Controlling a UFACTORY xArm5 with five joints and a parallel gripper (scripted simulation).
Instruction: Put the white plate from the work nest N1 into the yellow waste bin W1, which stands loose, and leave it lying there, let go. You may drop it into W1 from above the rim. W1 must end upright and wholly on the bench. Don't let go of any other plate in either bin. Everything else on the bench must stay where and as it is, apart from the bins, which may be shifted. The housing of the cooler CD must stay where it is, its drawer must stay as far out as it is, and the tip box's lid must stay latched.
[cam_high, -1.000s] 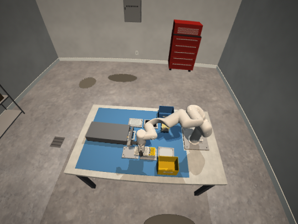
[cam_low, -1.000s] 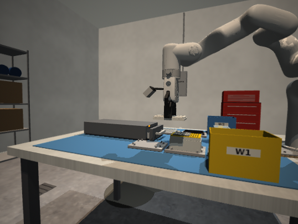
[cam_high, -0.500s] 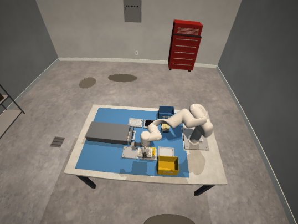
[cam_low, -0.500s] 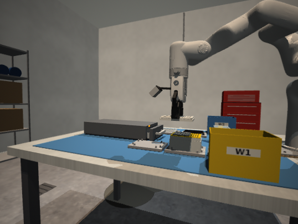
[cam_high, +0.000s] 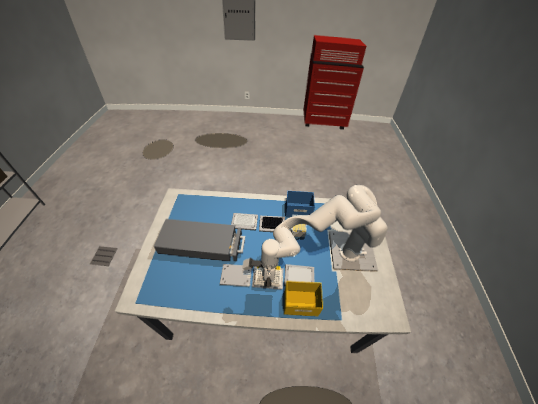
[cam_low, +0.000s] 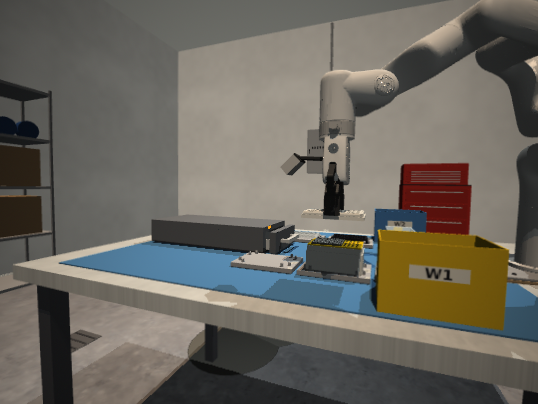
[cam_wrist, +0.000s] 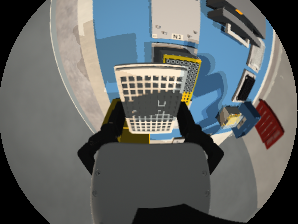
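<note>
Right now my hand is 180 mm past the yellow bin W1, 120 mm above it and 60 mm to the right of it. The rest, counted from my hand: white plate: 10 mm below; yellow-topped tip box: 100 mm below, 70 mm to the right; grey nest: 180 mm ahead, 150 mm below, 60 mm to the right.
</note>
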